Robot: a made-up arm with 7 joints.
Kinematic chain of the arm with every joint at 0, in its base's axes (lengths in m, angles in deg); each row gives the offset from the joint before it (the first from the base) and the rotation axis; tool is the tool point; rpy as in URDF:
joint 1: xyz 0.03 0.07 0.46 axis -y
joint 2: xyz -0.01 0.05 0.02 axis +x
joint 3: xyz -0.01 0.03 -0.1 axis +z
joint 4: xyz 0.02 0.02 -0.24 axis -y
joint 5: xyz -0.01 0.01 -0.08 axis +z
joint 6: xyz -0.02 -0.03 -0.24 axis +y
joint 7: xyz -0.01 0 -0.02 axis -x
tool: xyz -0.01 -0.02 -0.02 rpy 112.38 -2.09 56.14
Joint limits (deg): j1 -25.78..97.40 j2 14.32..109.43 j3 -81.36..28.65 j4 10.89..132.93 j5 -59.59..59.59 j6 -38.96..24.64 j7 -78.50..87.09
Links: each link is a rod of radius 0.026 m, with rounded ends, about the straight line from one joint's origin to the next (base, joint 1, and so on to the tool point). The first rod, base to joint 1, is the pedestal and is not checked.
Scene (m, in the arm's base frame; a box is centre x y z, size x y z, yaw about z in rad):
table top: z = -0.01
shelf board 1: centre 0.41 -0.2 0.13 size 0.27 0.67 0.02 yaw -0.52
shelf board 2: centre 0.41 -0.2 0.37 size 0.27 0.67 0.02 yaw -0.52
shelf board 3: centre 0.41 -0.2 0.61 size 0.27 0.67 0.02 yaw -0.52
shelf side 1: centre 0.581 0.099 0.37 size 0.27 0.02 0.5 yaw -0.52
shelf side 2: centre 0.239 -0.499 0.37 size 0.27 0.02 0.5 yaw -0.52
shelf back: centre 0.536 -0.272 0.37 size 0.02 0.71 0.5 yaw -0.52
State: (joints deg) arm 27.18 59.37 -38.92 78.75 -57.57 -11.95 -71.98
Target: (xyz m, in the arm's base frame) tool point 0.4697 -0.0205 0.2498
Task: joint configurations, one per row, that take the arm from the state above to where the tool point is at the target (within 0.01 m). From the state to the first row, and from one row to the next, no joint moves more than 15 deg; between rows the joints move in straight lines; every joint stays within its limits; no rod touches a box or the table.
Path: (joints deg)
1: 24.78 57.23 -44.61 90.22 -57.43 -13.58 -72.64
2: 22.39 55.09 -50.29 101.70 -57.29 -15.22 -73.31
3: 19.99 52.94 -55.98 113.17 -57.16 -16.85 -73.97
4: 17.59 50.80 -61.67 124.65 -57.02 -18.49 -74.64
5: 23.62 39.61 -59.71 112.82 -56.96 -17.17 -73.31
6: 29.65 28.42 -57.74 100.99 -56.89 -15.85 -71.98
7: 35.68 17.22 -55.78 89.16 -56.83 -14.53 -70.65

